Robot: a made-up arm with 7 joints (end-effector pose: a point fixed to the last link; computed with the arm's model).
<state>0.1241 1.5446 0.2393 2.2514 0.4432 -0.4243 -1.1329</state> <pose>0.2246 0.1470 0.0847 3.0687 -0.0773 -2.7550</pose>
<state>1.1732 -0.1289 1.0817 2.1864 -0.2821 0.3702 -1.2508</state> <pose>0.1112 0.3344 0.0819 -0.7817 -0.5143 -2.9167</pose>
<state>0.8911 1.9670 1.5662 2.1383 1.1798 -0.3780 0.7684</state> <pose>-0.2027 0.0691 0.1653 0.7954 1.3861 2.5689</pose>
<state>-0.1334 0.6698 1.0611 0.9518 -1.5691 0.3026 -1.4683</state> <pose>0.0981 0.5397 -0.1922 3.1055 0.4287 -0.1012</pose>
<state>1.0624 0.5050 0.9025 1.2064 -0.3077 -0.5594 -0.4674</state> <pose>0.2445 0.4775 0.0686 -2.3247 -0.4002 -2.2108</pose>
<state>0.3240 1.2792 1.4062 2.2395 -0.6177 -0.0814 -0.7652</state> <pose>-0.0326 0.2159 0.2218 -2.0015 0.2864 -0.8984</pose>
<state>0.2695 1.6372 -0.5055 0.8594 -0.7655 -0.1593 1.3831</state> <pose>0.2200 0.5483 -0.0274 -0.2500 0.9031 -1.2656</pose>
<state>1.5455 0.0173 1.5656 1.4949 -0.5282 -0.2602 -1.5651</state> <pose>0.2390 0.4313 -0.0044 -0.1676 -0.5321 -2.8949</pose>
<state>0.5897 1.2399 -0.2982 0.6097 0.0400 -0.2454 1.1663</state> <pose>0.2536 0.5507 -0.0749 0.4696 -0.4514 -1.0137</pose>
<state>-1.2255 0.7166 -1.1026 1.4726 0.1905 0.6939 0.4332</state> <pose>-0.3009 0.0771 -0.2557 -1.3988 0.3839 -1.2530</pose>
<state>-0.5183 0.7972 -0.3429 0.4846 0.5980 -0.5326 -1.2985</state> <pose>-0.0705 0.4389 -0.3973 1.9101 -0.4239 -0.3728</pose>
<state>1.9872 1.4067 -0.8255 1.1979 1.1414 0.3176 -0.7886</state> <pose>0.1617 0.4135 0.2849 -2.2369 -0.8143 -2.8343</pose>
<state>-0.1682 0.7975 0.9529 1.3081 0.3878 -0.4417 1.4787</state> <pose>0.1643 0.5045 -0.0648 1.3583 -0.8124 -1.9809</pose>
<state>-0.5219 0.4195 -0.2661 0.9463 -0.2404 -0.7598 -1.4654</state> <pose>0.0134 0.2224 -0.4619 1.9688 -0.9602 -1.1097</pose>
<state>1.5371 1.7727 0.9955 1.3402 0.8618 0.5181 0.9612</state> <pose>-0.3001 0.3541 0.1739 2.8758 0.1959 -2.4790</pose>
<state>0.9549 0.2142 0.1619 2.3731 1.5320 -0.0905 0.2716</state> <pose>0.1155 0.1526 0.1779 2.6669 0.1068 1.8581</pose>
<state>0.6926 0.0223 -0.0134 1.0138 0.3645 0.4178 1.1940</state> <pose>0.4473 0.1241 -0.1283 -2.1041 -1.1409 0.8163</pose>
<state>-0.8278 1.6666 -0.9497 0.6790 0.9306 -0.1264 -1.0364</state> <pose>-0.0068 0.5934 -0.1596 1.7174 0.6041 -0.6267</pose>
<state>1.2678 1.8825 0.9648 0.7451 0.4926 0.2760 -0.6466</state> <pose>-0.2520 0.4927 0.2038 -1.5151 -0.3154 -2.4036</pose>
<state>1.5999 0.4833 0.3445 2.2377 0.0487 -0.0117 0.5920</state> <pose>-0.0183 0.2055 0.2281 2.9726 0.6740 -2.4334</pose>
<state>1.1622 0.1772 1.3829 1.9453 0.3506 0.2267 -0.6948</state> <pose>0.0732 0.4161 0.0269 -1.2527 -0.0378 -2.9150</pose>
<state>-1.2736 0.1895 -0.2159 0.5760 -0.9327 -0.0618 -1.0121</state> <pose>-0.4092 0.1740 -0.2973 0.3497 0.2123 -1.2841</pose>
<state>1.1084 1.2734 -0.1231 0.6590 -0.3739 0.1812 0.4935</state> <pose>0.2257 0.5571 0.0973 1.4643 -0.5949 -0.7013</pose>
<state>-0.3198 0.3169 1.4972 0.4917 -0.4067 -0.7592 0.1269</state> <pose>-0.1230 0.4110 -0.4054 1.1802 -0.9377 -0.0992</pose>
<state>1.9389 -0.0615 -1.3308 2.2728 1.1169 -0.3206 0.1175</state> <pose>-0.0133 -0.1111 0.0550 1.6189 -0.6873 1.9990</pose>
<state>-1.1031 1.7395 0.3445 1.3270 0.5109 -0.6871 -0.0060</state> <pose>0.2607 0.3934 -0.1846 1.0706 -0.5508 -1.7983</pose>
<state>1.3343 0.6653 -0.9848 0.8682 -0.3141 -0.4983 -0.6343</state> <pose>0.4702 0.2241 0.0208 2.4372 -0.0060 -2.1853</pose>
